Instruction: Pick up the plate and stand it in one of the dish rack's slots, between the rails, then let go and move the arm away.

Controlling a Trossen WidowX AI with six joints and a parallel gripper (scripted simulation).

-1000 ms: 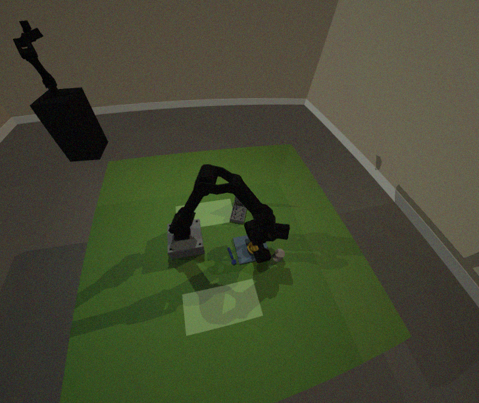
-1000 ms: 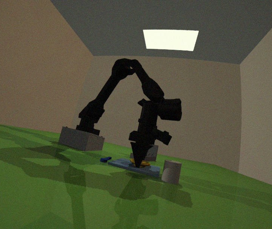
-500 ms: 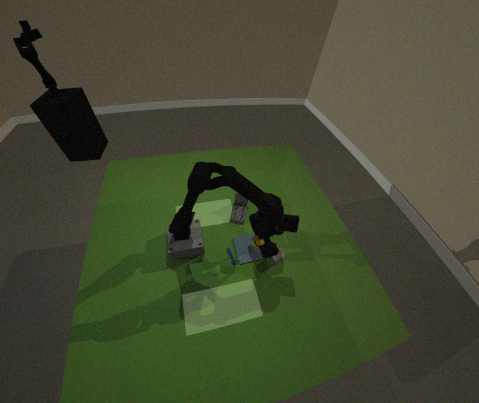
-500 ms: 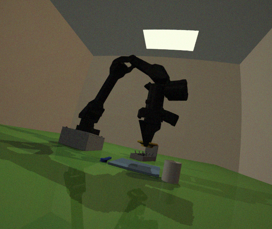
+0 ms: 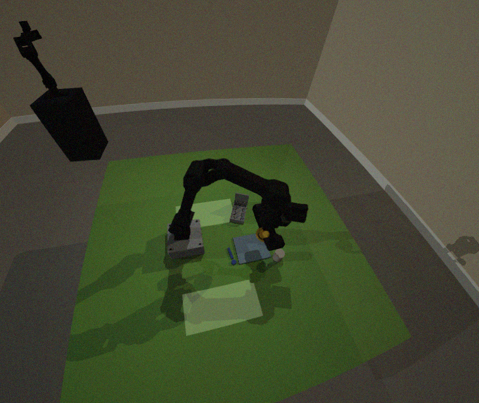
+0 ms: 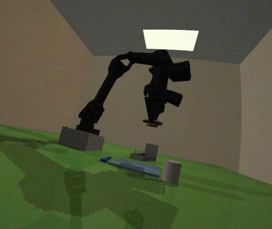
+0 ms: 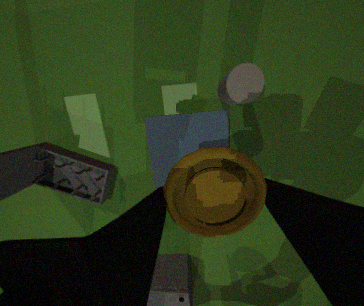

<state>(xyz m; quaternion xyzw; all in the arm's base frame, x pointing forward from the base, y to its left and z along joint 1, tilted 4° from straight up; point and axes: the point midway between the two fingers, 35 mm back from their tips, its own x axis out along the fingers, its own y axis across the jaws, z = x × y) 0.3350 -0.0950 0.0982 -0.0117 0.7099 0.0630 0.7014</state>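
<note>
Now: the dish rack 22 cm to the left of my gripper tip, 12 cm below it and 5 cm behind it. From my gripper tip the other things lie so: yellow plate: 1 cm above; then blue flat board: 14 cm below, 3 cm behind, 1 cm to the left; then pale cylinder: 12 cm below, 8 cm ahead, 5 cm to the right.
</note>
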